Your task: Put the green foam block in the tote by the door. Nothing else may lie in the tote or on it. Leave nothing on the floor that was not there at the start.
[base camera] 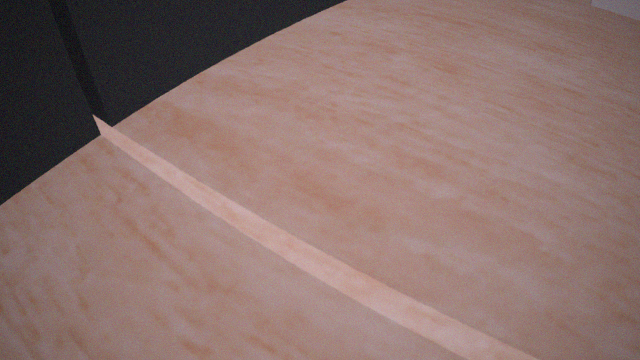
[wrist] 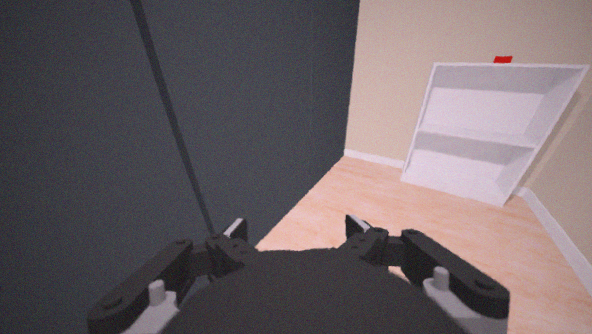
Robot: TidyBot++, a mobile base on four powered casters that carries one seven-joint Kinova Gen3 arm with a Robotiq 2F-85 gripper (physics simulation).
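Frame: origin at the arm's base, x down, y right, z back, level; millimetres.
Where they show: gripper, fingertip midpoint: (wrist: 296, 227).
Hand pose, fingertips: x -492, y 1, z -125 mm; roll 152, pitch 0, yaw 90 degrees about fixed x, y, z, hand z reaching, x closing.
Observation:
After its pixels a point has its place.
My gripper (wrist: 296, 227) @(x -493, y 1, z -125 mm) is open, with no thing between its fingers, in the lower middle of the wrist view. It is in front of a dark panel and the wood floor. The green foam block, the tote and the door do not show in either view.
A tall dark panel (base camera: 200, 30) @(x 309, y -245, z -816 mm) (wrist: 250, 100) @(x -493, y -186, z -899 mm) stands at the left. A white two-level shelf unit (wrist: 419, 120) @(x -224, y 1104, z -1479 mm) stands at the far right by the beige wall (wrist: 390, 40) @(x -860, y 956, z -1958 mm). A small red object (wrist: 503, 59) @(x -689, y 1508, z -1341 mm) is at its top edge. A light strip (base camera: 280, 240) crosses the wood floor (base camera: 400, 125) @(x 397, y 116, z -593 mm) (wrist: 380, 200) @(x 397, y 756, z -1197 mm).

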